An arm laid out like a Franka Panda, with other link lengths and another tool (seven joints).
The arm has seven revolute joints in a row. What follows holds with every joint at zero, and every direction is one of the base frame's.
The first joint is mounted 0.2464 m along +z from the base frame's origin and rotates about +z.
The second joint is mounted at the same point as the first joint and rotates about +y.
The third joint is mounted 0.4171 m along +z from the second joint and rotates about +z.
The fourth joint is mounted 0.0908 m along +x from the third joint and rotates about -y.
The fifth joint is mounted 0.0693 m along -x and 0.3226 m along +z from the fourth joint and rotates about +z.
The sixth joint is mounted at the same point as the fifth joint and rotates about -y.
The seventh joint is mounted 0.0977 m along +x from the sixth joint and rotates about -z.
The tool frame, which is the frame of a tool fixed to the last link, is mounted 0.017 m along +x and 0.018 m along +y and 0.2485 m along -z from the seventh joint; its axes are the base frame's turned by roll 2.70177, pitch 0 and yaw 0.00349 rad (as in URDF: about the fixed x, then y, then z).
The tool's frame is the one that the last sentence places.
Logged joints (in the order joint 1, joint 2, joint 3, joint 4, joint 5, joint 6, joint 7), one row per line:
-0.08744, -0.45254, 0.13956, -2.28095, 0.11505, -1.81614, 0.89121
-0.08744, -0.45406, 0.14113, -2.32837, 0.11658, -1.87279, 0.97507
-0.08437, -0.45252, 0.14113, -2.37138, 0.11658, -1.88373, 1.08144
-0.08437, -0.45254, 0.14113, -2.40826, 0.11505, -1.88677, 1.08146
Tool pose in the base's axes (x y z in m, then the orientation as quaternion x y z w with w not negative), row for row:
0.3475, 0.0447, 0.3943, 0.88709, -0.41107, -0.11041, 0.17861
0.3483, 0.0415, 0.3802, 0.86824, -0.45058, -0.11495, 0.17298
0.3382, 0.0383, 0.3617, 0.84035, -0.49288, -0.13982, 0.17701
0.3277, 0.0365, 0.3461, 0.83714, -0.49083, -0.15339, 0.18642
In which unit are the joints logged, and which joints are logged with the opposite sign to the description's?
The joints are logged in radians. Opposite sign: joint 6.
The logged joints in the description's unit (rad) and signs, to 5 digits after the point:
-0.08744, -0.45254, 0.13956, -2.28095, 0.11505, 1.81614, 0.89121
-0.08744, -0.45406, 0.14113, -2.32837, 0.11658, 1.87279, 0.97507
-0.08437, -0.45252, 0.14113, -2.37138, 0.11658, 1.88373, 1.08144
-0.08437, -0.45254, 0.14113, -2.40826, 0.11505, 1.88677, 1.08146

